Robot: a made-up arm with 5 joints.
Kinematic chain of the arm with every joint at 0, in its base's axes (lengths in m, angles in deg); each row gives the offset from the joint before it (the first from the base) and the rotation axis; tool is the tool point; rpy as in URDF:
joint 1: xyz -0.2 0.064 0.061 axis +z
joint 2: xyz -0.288 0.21 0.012 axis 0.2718 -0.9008 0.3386
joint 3: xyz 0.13 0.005 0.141 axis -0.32 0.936 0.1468
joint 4: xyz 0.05 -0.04 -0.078 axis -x
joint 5: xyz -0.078 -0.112 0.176 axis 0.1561 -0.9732 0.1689
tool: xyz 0.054 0.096 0.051 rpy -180 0 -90
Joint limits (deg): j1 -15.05..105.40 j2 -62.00..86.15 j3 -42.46..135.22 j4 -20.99..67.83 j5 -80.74..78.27
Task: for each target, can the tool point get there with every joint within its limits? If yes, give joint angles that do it. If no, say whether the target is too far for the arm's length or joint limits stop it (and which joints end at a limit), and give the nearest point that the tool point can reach.
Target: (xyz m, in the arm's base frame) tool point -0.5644 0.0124 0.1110
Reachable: yes | joints 90.09 -30.55 73.58 50.10 32.78
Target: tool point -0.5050 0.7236 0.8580
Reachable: no: too far | nearest point -0.4543 0.4181 0.4212 | short by 0.535 m
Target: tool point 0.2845 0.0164 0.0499
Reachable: no: joint limits stop it (at a limit: joint 1, joint 5) | nearest point -0.0727 0.1346 0.0784 | short by 0.377 m
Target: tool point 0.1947 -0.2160 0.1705
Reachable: no: joint limits stop it (at a limit: joint 1, joint 2, joint 4) | nearest point -0.0228 -0.3277 0.1750 | short by 0.245 m
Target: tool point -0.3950 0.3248 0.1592
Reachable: yes | joints 30.52 -19.28 51.98 40.86 -0.49
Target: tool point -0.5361 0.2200 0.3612
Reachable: yes | joints 10.59 35.26 -23.36 33.46 -28.46
